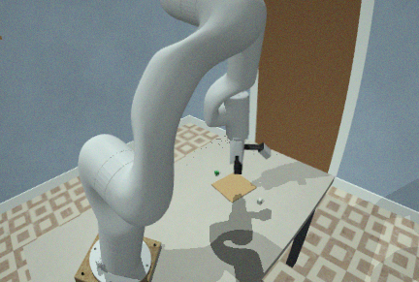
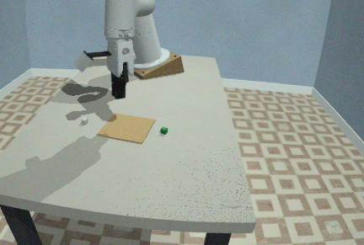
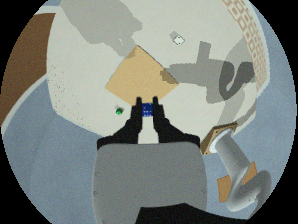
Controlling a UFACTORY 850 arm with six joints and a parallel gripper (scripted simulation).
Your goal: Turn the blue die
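Now: the tan mat 120 mm below my hand and 20 mm to the left of it. Also, from my hand: blue die (10 mm to the left, 10 mm below); then white die (110 mm to the right, 110 mm below, 10 mm ahead); then green die (140 mm to the left, 110 mm below, 10 mm ahead).
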